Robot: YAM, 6 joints.
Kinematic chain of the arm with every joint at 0, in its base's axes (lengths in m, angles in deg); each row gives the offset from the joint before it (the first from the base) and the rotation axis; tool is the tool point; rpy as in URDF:
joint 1: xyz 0 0 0.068 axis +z
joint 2: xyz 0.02 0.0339 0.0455 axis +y
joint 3: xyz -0.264 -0.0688 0 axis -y
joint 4: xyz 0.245 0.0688 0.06 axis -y
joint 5: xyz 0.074 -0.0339 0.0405 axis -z
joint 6: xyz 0.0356 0 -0.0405 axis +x
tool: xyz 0 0 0 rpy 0 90 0
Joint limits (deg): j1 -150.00..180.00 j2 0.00..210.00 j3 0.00..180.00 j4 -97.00..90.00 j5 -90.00..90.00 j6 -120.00..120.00
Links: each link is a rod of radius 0.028 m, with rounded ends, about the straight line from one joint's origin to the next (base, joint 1, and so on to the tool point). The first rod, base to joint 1, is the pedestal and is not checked.
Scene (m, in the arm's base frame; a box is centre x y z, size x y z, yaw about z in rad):
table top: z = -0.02
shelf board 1: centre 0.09 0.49 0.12 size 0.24 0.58 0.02 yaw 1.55
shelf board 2: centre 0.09 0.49 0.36 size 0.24 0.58 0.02 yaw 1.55
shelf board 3: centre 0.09 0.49 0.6 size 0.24 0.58 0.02 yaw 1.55
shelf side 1: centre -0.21 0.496 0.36 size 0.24 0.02 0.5 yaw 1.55
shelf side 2: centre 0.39 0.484 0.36 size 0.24 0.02 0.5 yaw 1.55
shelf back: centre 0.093 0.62 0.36 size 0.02 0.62 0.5 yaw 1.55
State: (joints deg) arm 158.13 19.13 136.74 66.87 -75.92 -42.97
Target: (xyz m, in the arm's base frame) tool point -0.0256 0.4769 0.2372
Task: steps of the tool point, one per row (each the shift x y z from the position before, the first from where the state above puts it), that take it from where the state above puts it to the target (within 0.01 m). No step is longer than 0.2 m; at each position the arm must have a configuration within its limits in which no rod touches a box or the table.
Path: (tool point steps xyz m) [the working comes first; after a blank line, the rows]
Joints at the target: 89.00 123.44 83.84 48.64 -72.12 -42.97
Straight joint move there: touches shelf board 2.

1: -0.1386 -0.0117 0.1262
2: -0.1524 0.0506 0.0761
3: -0.1305 0.1028 0.0173
4: -0.0820 0.1282 -0.0404
5: -0.0250 0.1189 -0.0873
6: 0.0221 0.0783 -0.1158
7: 0.0454 0.0200 -0.1218
8: 0.0011 0.0526 0.0115
9: 0.0011 0.0519 0.0037
10: 0.0010 0.0496 -0.0040
11: 0.0010 0.0460 -0.0112

